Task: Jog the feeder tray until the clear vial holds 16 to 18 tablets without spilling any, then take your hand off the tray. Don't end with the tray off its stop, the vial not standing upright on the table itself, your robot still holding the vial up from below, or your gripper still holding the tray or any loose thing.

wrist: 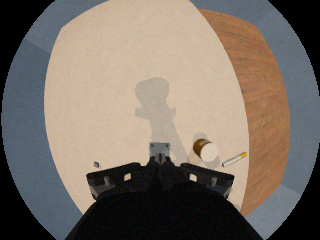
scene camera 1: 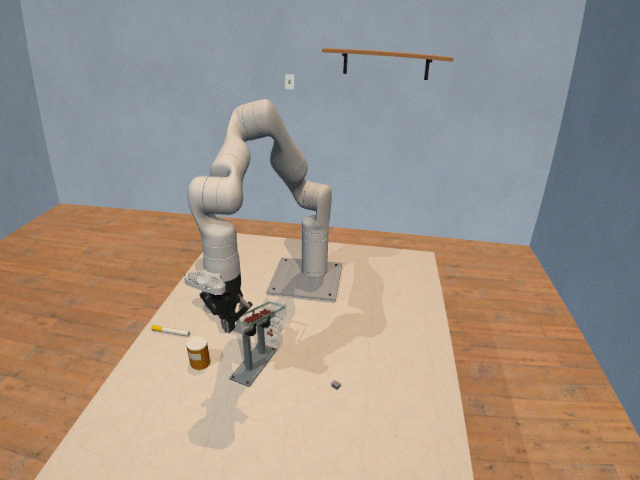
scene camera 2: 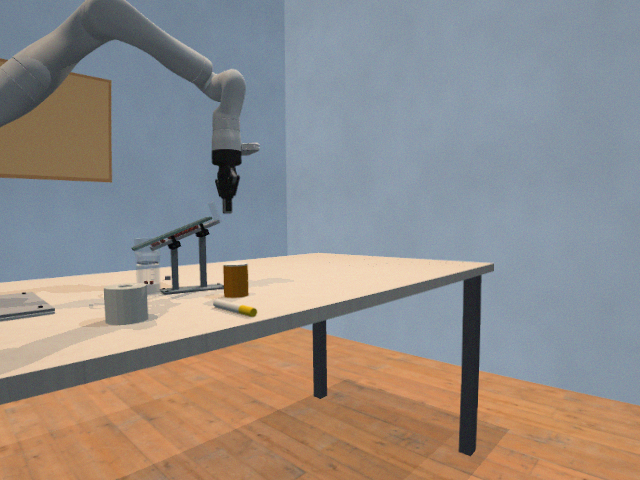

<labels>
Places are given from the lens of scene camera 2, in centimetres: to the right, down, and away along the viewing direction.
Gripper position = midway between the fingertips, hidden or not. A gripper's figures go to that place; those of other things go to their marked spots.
my gripper [scene camera 2: 227, 213]: -24, -7, 102
orange bottle with white cap [scene camera 2: 235, 275]: -19, 8, 87
</labels>
